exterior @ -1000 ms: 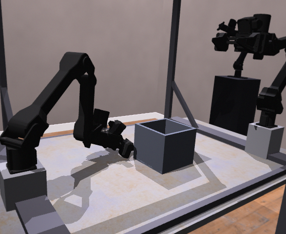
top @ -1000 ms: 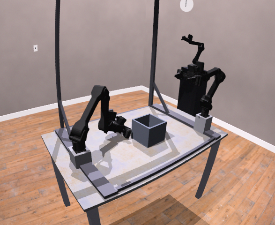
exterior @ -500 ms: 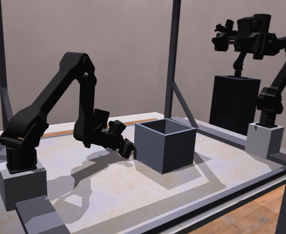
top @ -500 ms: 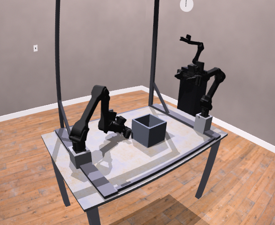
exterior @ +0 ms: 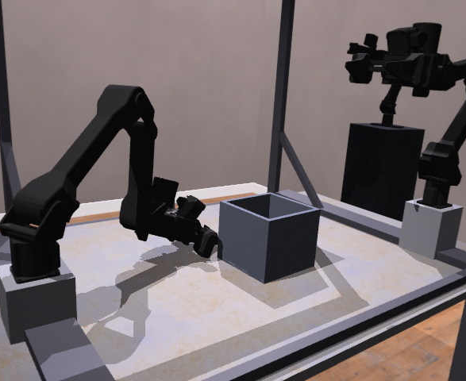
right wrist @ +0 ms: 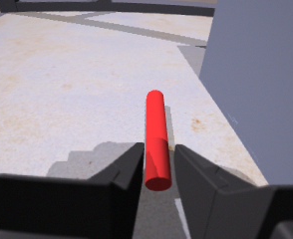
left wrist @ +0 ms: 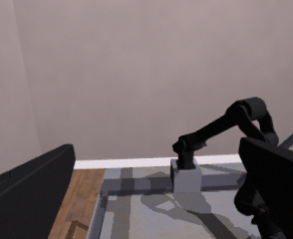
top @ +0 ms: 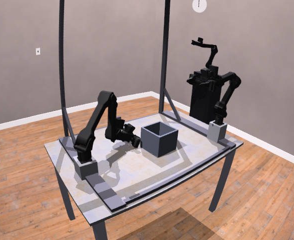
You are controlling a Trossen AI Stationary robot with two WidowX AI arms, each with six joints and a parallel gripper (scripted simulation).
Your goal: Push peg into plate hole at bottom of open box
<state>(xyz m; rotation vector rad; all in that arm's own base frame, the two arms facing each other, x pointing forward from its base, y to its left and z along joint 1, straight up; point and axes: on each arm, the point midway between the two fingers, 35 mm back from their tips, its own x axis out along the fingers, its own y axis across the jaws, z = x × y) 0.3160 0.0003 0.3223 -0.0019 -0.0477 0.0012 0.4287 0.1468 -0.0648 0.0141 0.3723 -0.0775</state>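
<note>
Right now the red peg is 50 mm to the left of my right hand and 20 mm below it. From my right hand the other things lie so: plate (130 mm ahead, 90 mm to the left, 20 mm above).
</note>
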